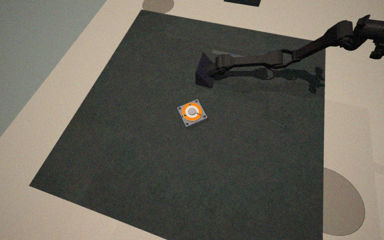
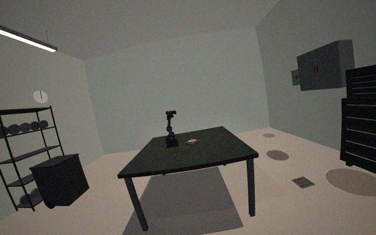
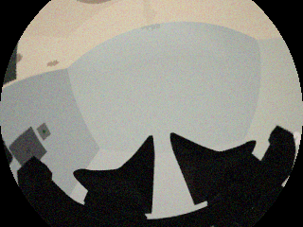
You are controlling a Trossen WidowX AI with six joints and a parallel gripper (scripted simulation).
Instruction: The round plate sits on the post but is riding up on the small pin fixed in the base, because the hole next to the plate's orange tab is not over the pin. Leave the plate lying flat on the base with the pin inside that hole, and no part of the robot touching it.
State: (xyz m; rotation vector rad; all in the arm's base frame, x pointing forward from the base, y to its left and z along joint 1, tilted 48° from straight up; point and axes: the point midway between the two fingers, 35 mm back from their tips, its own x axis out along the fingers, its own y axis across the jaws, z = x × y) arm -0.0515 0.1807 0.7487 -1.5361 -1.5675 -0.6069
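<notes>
The plate lies 67 cm to the right of my gripper tip, 38 cm below it and 38 cm ahead of it. Round my gripper tip: base 69 cm to the right, 39 cm below, 38 cm ahead.
</notes>
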